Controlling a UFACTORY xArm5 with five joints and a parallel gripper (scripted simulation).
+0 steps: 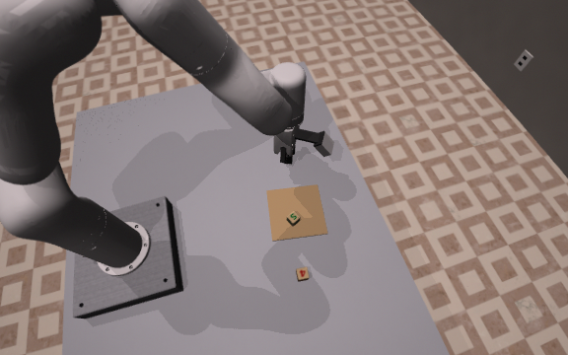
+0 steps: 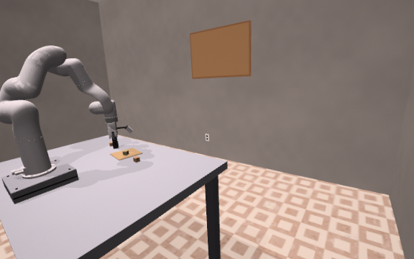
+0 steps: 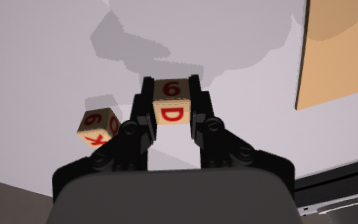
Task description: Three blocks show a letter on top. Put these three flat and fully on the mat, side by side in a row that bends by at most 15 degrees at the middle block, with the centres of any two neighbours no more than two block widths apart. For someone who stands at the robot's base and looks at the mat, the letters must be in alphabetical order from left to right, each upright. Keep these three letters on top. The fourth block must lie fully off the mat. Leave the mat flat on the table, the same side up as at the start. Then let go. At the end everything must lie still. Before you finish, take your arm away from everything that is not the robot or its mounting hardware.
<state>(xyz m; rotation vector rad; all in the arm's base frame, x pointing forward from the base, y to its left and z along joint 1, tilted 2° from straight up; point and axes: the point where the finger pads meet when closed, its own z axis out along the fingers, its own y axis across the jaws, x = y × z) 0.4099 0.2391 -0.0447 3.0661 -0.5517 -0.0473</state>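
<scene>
My hand is 170 mm to the left of the tan mat and 20 mm above it. From my hand the other things lie so: wooden letter block (10 mm below).
</scene>
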